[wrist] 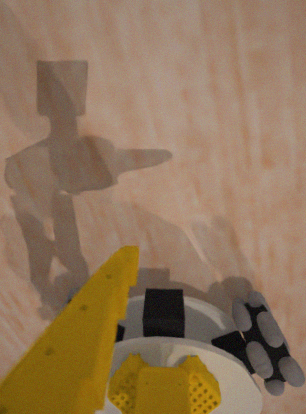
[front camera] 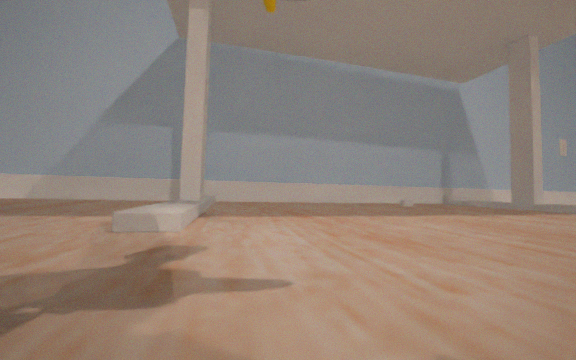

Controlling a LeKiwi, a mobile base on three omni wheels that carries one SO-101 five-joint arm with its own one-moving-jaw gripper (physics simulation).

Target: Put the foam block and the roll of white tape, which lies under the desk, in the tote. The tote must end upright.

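Frame: origin at the arm's base, x ahead, y left, z up, level; millimetres.
Seen in the pictures: hand, tool point: [wrist: 137, 260] [front camera: 274, 3]; arm's base, link origin: [wrist: 163, 370].
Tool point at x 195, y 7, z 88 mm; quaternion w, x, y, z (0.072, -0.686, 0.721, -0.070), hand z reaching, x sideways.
Pixels of each thing's top centre, then the offset from my tool point to it. "spot": a spot on its surface instead.
- small pale object, top centre: [front camera: 406, 200] dx +858, dy -541, dz -154 mm
- flat foot, surface spot: [front camera: 157, 219] spot: dx +155, dy +149, dz -161 mm
My gripper [wrist: 127, 265] is held up over my own base, above bare wooden floor. Only its one notched yellow jaw shows in the wrist view, so it is open, and nothing is in it. A yellow tip of the gripper [front camera: 269, 4] shows at the top edge of the front view. A small pale object [front camera: 406, 203] lies on the floor under the desk near the baseboard; it is too small to tell whether it is the tape roll.
The white desk is close ahead; its near leg [front camera: 194, 101] stands on a flat foot [front camera: 157, 219] at the left, and its top [front camera: 357, 31] spans overhead. The far leg [front camera: 446, 172] is at the right by the blue wall. My base plate [wrist: 229, 375] and a wheel [wrist: 265, 335] show below.
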